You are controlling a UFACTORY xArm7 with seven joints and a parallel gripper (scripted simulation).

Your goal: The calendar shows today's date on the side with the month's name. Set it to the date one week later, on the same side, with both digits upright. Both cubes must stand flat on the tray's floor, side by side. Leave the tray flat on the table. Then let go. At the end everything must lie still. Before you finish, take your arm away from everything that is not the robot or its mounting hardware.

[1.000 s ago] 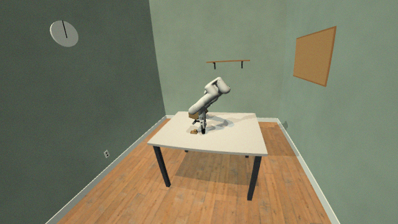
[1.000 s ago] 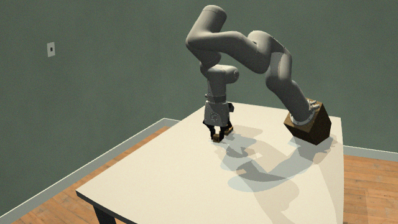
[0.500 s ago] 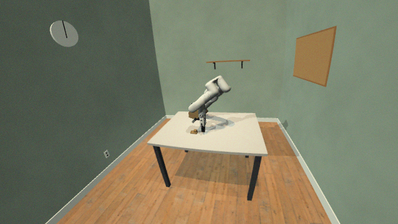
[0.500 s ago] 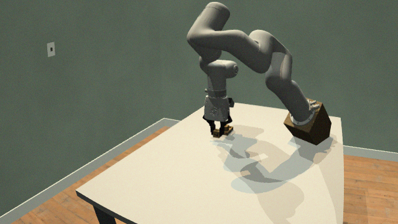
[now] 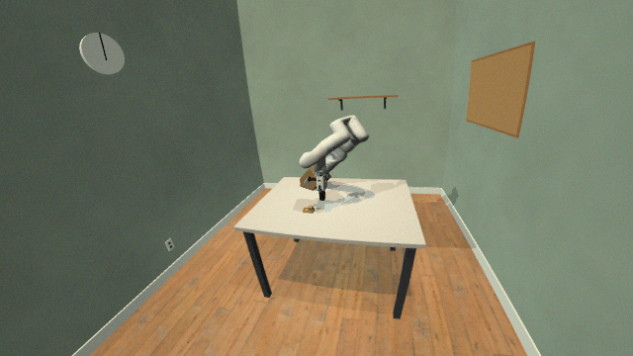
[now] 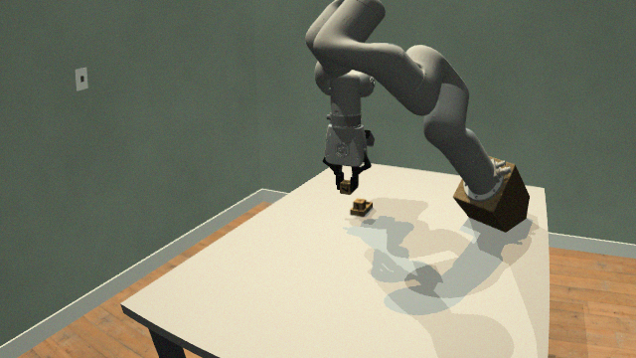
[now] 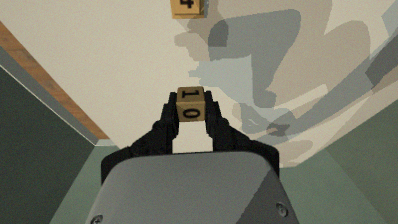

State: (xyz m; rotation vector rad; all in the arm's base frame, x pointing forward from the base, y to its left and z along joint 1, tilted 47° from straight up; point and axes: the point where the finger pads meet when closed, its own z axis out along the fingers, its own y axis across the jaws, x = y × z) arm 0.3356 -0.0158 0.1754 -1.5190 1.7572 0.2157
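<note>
Now: hand 12 cm above the wooden calendar tray and 11 cm to the left of it. Round my hand: digit cube (1 cm below).
</note>
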